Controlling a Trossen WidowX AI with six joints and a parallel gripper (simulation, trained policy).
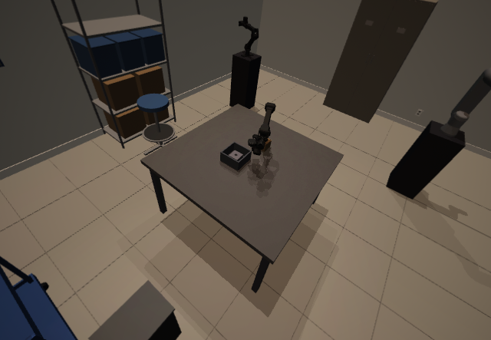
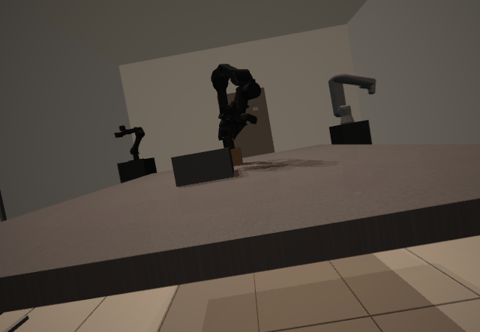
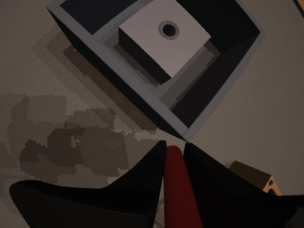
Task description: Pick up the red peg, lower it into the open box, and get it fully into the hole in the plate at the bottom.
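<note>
The pale square plate is 110 mm to the right of my gripper tip, 90 mm below it and 70 mm ahead of it. The rest, counted from my gripper tip: red peg 30 mm above, 20 mm to the left; then dark box 110 mm to the right, 110 mm below, 70 mm ahead.
</note>
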